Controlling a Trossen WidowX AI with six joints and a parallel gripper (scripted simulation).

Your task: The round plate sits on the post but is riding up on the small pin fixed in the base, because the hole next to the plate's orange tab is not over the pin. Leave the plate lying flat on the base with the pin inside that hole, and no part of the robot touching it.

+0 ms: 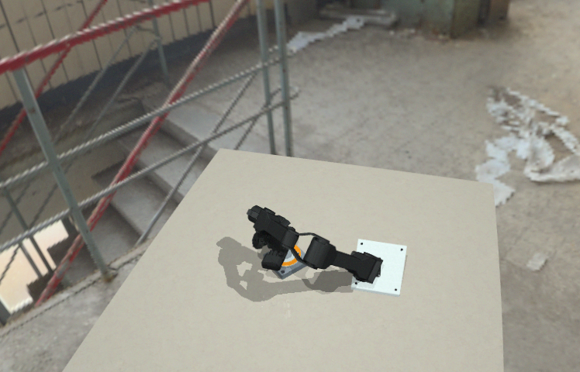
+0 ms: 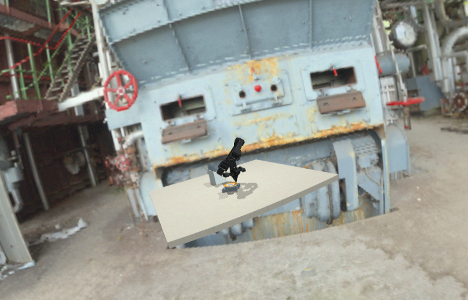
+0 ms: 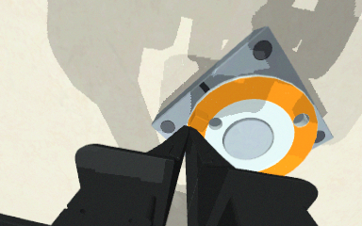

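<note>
The square grey base is 50 mm to the right of my gripper tip, 20 mm below it and 10 mm behind it.
</note>
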